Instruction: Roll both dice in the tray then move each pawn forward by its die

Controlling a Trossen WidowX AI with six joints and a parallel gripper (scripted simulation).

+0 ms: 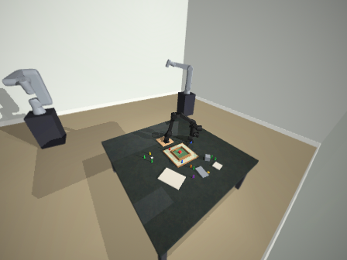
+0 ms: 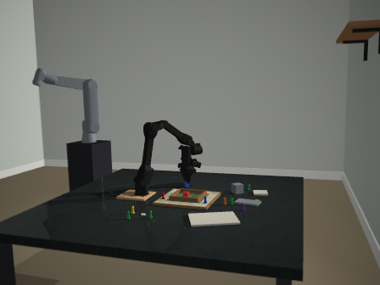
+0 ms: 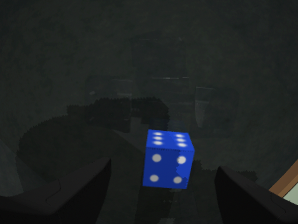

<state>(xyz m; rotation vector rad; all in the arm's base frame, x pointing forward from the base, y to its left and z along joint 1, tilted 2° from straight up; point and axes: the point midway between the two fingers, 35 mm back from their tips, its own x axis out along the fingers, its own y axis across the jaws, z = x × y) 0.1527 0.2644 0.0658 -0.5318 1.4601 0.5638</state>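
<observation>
The red pawn lies 31 cm to the right of my gripper tip. Also, from my gripper tip: green tray (11 cm ahead, 23 cm to the right, 2 cm below); then blue pawn (23 cm ahead, 30 cm to the right); then grey cube (32 cm ahead, 2 cm to the right).
</observation>
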